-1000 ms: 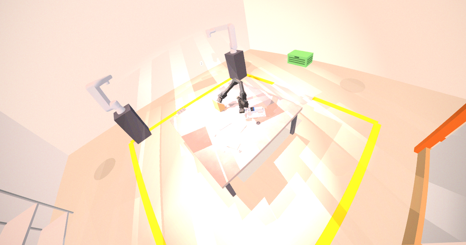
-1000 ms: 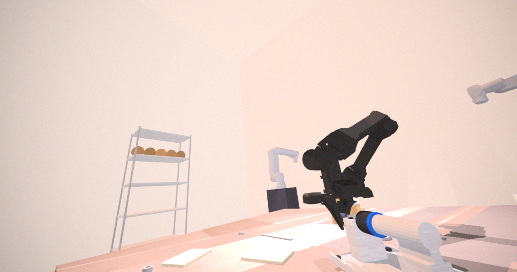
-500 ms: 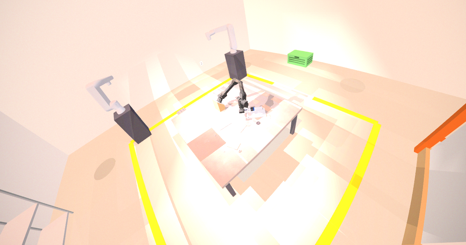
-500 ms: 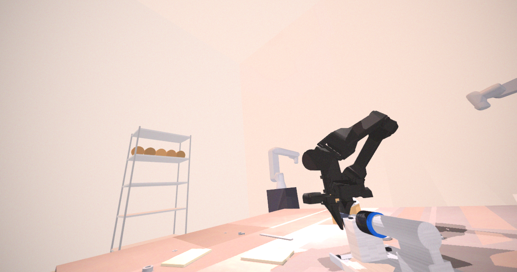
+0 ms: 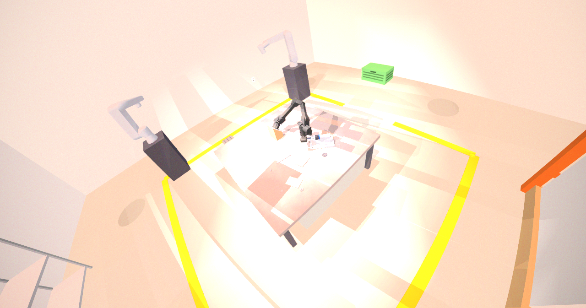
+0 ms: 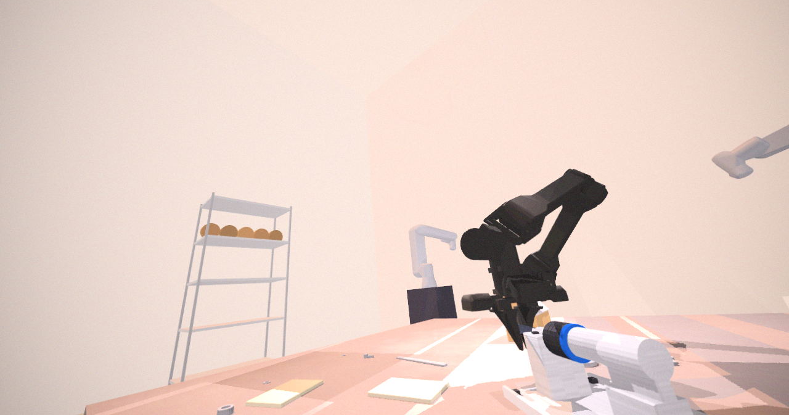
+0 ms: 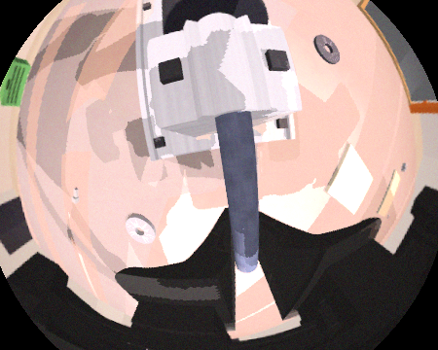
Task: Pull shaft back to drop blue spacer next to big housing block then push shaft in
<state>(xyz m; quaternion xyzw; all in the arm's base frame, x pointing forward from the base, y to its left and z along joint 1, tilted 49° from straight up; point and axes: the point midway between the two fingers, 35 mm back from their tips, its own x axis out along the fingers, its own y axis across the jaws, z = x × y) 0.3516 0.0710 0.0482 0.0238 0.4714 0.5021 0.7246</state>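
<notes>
The grey-blue shaft is 4 cm ahead of my gripper tip, 4 cm to the left of it and 3 cm above it. The rest, counted from my gripper tip: black collar 8 cm ahead, 8 cm to the left, 3 cm above; then black sleeve 8 cm ahead, 8 cm to the left, 3 cm above; then blue spacer 10 cm ahead, 10 cm to the left, 3 cm above.
</notes>
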